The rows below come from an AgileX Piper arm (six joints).
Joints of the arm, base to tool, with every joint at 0 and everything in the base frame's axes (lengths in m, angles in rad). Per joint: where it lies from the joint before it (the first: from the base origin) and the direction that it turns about. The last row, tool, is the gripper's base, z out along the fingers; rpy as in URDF.
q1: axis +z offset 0 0 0.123
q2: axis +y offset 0 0 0
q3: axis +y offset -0.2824 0 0.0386
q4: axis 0.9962 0 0.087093 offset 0.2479 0 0.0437
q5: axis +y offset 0 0 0
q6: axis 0.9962 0 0.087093 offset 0.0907 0 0.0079
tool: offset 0 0 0 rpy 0 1.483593 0
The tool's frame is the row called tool.
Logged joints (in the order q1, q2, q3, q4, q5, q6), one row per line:
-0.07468 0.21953 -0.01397 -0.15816 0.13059 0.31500
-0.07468 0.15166 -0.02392 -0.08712 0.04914 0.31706
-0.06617 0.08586 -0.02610 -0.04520 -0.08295 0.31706
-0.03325 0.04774 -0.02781 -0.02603 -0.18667 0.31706
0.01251 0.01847 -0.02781 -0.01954 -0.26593 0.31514
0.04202 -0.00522 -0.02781 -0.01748 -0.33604 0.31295
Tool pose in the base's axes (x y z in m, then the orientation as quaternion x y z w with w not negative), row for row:
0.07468 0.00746 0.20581 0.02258 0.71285 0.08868 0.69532
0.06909 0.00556 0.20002 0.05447 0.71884 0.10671 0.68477
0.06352 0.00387 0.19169 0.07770 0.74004 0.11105 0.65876
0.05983 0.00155 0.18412 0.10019 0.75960 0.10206 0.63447
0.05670 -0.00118 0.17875 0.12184 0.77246 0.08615 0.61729
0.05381 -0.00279 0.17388 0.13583 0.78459 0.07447 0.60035
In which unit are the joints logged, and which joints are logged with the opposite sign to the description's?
The joints are logged in radians. Opposite sign: q1, q3, q5.
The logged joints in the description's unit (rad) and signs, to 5 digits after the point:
0.07468 0.21953 0.01397 -0.15816 -0.13059 0.31500
0.07468 0.15166 0.02392 -0.08712 -0.04914 0.31706
0.06617 0.08586 0.02610 -0.04520 0.08295 0.31706
0.03325 0.04774 0.02781 -0.02603 0.18667 0.31706
-0.01251 0.01847 0.02781 -0.01954 0.26593 0.31514
-0.04202 -0.00522 0.02781 -0.01748 0.33604 0.31295

